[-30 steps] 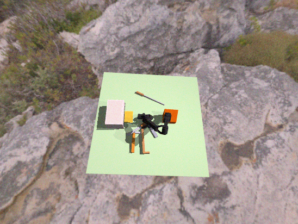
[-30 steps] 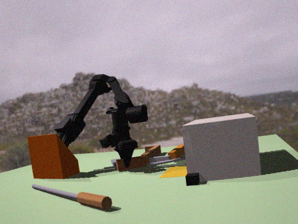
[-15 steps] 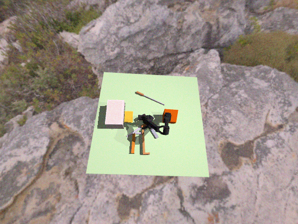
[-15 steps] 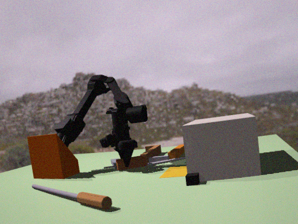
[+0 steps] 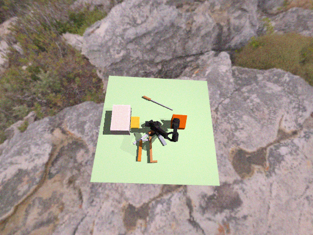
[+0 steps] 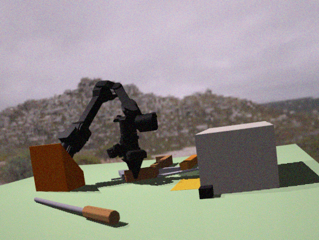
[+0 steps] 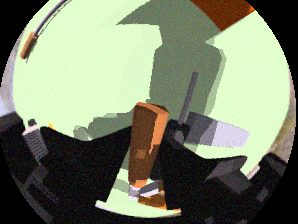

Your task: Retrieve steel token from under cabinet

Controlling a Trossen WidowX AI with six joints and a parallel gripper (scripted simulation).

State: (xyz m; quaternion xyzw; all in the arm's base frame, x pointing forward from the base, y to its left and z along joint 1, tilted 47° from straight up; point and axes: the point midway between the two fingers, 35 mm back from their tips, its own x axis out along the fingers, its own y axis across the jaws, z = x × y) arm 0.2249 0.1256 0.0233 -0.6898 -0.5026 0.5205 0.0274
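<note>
Right now my gripper tip is 90 mm past the grey bar and 90 mm to the right of it. From my gripper tip the other things lie so: grey token (390 mm ahead, 20 mm to the right, 10 mm below); orange bar (120 mm ahead, 250 mm to the left).
</note>
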